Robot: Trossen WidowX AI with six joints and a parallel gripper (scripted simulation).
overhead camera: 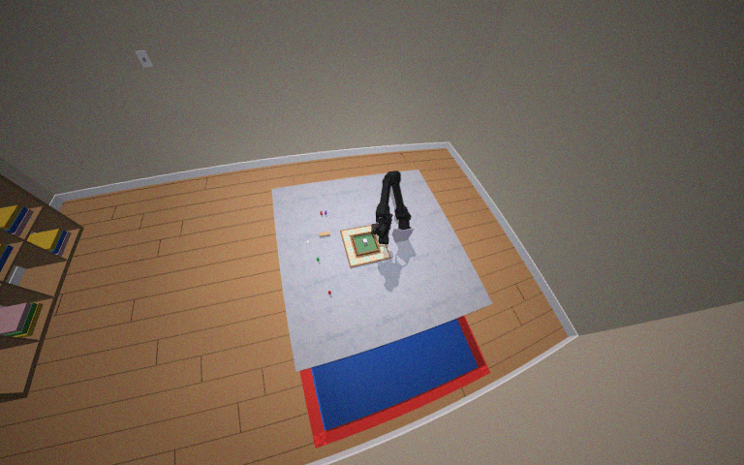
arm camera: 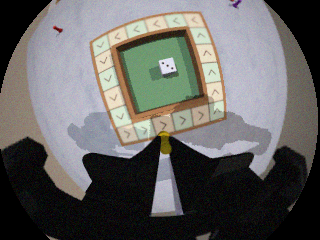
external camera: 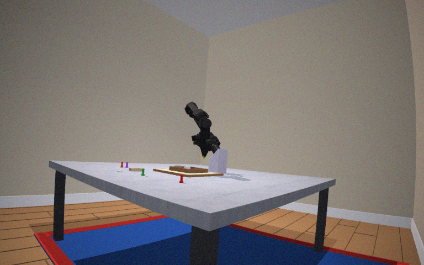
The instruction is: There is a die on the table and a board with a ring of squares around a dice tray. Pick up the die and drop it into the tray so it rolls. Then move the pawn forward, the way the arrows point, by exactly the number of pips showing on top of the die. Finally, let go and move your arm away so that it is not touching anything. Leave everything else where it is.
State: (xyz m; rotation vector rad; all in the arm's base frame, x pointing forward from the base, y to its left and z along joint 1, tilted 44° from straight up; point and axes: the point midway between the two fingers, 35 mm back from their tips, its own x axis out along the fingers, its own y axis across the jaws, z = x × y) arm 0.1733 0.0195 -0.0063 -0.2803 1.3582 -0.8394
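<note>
My gripper tip is 100 mm short of the white die, 70 mm above it and 40 mm to the left of it. The rest, counted from my gripper tip: small wooden block: 350 mm ahead, 180 mm to the right, 90 mm below; green dice tray: 100 mm ahead, 90 mm below, 30 mm to the right; yellow pawn: 10 mm above.
</note>
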